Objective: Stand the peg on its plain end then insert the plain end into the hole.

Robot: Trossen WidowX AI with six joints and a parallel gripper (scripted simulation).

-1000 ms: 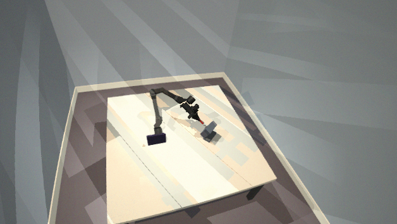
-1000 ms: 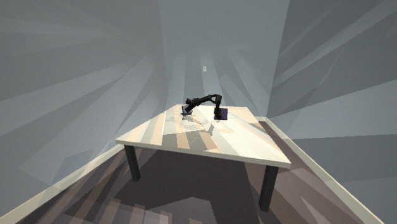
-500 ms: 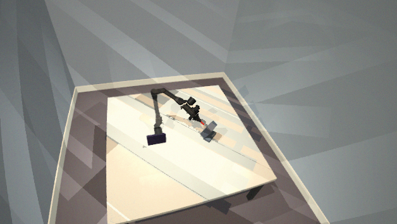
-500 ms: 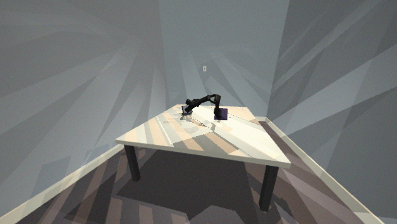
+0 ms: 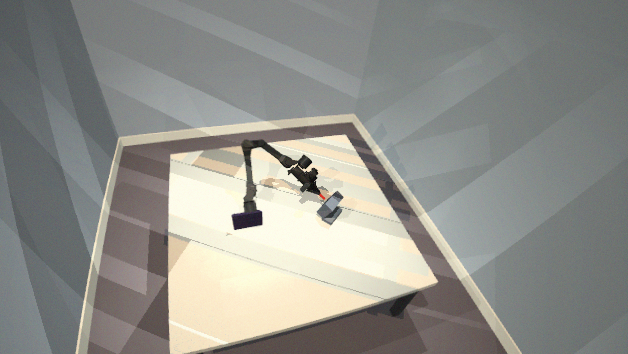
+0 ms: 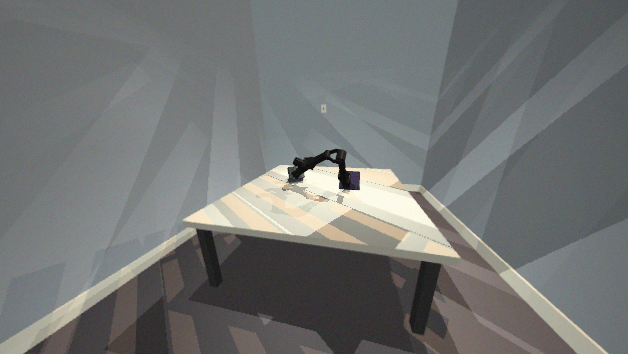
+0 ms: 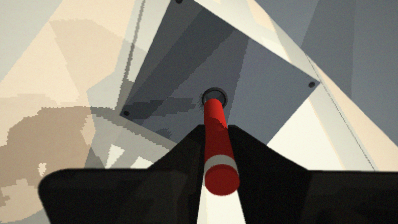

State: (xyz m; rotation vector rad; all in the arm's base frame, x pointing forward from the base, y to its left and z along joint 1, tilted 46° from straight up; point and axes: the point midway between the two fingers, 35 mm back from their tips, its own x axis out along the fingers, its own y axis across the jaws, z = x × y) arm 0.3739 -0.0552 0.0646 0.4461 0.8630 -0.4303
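The red peg is 10 mm behind my gripper tip, 10 mm to the left of it and 10 mm above it. Also, from my gripper tip: sloped panel 50 mm ahead, 60 mm to the right, 30 mm below.
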